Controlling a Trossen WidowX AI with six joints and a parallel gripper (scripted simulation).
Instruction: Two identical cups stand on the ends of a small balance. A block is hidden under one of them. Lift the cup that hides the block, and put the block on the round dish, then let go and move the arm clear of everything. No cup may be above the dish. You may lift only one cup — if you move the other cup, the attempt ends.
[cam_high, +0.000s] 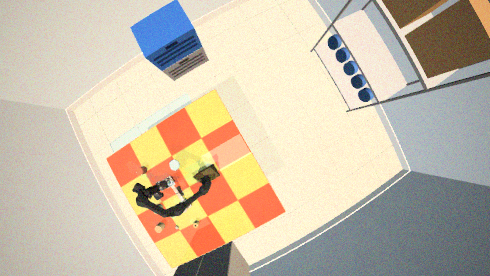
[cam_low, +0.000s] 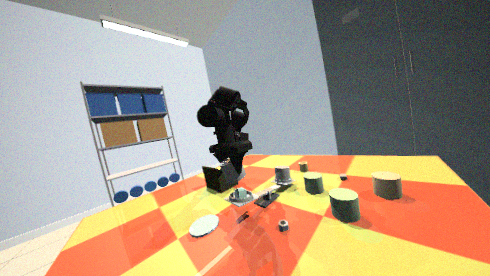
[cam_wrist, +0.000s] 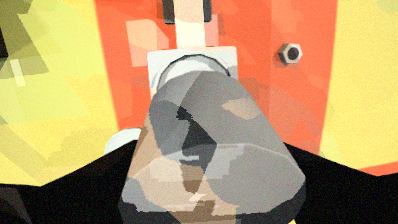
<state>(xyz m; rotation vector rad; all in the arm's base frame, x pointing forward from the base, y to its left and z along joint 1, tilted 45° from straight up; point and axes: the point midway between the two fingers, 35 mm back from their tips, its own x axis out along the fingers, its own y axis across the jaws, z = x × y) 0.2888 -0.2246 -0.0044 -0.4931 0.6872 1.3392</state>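
My gripper tip is now 20 mm to the left of the cup and 10 mm below it. Round my gripper tip: balance beam: 140 mm below, 130 mm to the left, 20 mm ahead; then round pale dish: 160 mm below, 100 mm behind, 90 mm to the right; then pale green block: 80 mm below, 10 mm to the left.
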